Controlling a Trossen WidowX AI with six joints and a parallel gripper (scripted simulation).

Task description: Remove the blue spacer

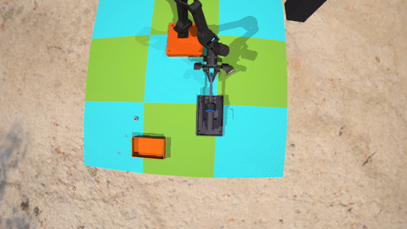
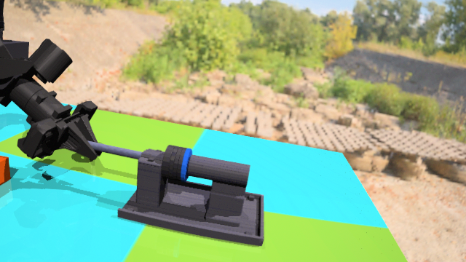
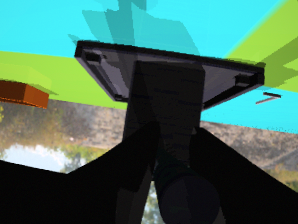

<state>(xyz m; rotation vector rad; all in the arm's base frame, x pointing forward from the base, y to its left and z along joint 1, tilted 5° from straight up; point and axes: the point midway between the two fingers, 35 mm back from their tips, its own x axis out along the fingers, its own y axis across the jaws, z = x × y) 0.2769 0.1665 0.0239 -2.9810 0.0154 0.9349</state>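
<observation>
My gripper tip is 60 mm short of the shaft and 20 mm below it. The rest, counted from my gripper tip: blue spacer (160 mm ahead, 20 mm above); then black spacer (150 mm ahead, 20 mm above); then nut (210 mm ahead, 440 mm to the right, 60 mm below).
</observation>
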